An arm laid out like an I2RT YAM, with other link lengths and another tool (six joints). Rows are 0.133 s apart.
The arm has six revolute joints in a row. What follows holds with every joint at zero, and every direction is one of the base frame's.
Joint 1 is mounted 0.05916 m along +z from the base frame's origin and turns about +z.
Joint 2 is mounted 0.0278 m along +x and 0.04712 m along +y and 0.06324 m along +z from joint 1 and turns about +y.
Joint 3 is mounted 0.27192 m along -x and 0.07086 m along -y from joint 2 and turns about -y.
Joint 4 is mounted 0.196 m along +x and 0.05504 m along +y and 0.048 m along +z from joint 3 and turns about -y.
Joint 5 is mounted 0.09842 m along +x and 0.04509 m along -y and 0.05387 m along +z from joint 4 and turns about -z.
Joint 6 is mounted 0.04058 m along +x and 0.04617 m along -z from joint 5 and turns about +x.
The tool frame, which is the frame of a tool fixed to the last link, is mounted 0.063 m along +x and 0.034 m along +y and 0.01 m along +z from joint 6; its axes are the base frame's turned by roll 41.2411, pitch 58.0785 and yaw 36.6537 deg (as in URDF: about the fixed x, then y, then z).
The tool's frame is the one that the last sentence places.
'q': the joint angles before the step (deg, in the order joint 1, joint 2, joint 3, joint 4, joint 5, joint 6). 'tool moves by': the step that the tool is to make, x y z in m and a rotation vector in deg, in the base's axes. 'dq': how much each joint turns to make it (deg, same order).
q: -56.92, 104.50, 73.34, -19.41, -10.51, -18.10
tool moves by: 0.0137, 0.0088, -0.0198, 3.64, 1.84, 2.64
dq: 2.06, 3.38, 1.24, -1.94, -0.76, -0.15
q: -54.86, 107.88, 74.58, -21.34, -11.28, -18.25
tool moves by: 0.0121, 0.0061, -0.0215, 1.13, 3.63, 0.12
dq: 2.56, 2.99, 0.32, -0.27, 3.23, 0.78
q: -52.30, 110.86, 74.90, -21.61, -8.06, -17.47
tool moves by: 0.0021, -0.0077, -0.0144, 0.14, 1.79, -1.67
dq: 0.06, 2.71, 0.80, 0.80, 2.04, 0.77
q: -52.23, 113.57, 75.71, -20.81, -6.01, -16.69
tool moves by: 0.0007, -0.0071, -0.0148, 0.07, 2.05, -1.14
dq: -0.06, 2.70, 0.91, 0.49, 1.91, 0.12
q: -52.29, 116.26, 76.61, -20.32, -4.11, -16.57
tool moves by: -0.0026, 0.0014, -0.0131, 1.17, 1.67, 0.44
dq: -0.10, 1.53, -0.32, -0.15, 0.27, -0.76
